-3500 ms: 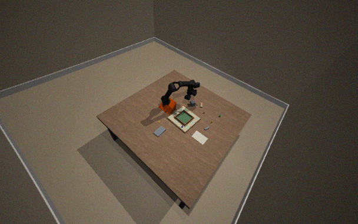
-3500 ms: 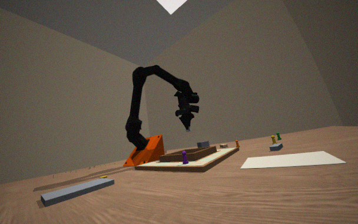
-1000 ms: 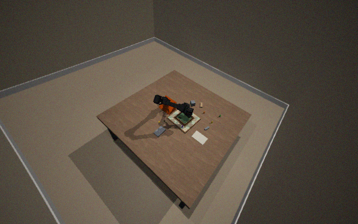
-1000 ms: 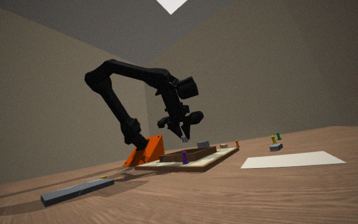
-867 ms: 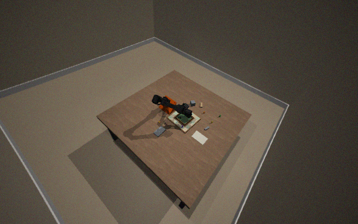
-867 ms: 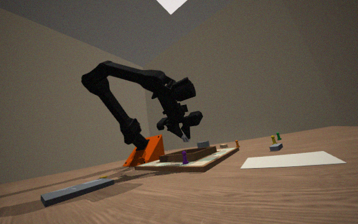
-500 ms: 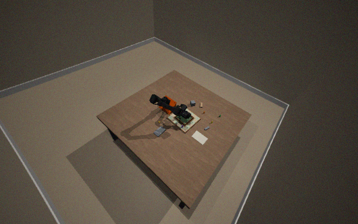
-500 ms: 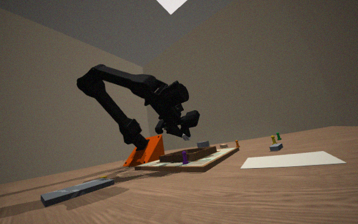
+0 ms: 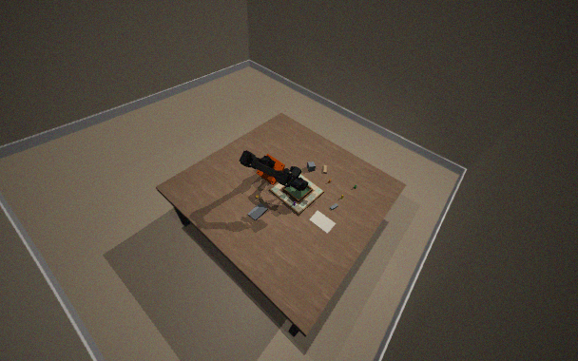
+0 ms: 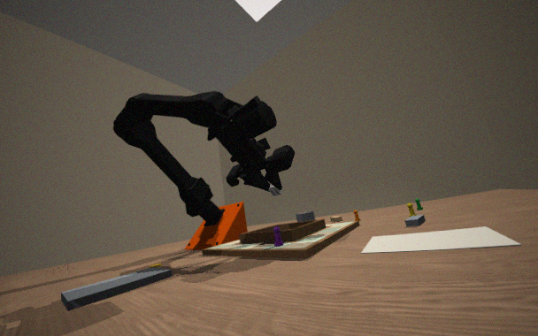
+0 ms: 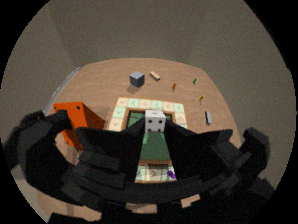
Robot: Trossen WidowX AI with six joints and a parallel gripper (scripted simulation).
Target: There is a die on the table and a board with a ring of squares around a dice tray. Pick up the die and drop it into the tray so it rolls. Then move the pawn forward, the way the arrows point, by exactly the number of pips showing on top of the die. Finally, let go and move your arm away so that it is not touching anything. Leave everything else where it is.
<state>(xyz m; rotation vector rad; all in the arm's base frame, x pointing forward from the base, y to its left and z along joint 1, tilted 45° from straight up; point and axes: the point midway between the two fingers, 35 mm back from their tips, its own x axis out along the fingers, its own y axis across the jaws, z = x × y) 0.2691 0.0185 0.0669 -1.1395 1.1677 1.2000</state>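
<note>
Now: gripper tip right at the white die. Also, from my gripper tip: orange pawn (230 mm to the left, 130 mm ahead, 110 mm below); then green dice tray (120 mm below); then purple pawn (120 mm to the right, 100 mm below, 60 mm ahead).
</note>
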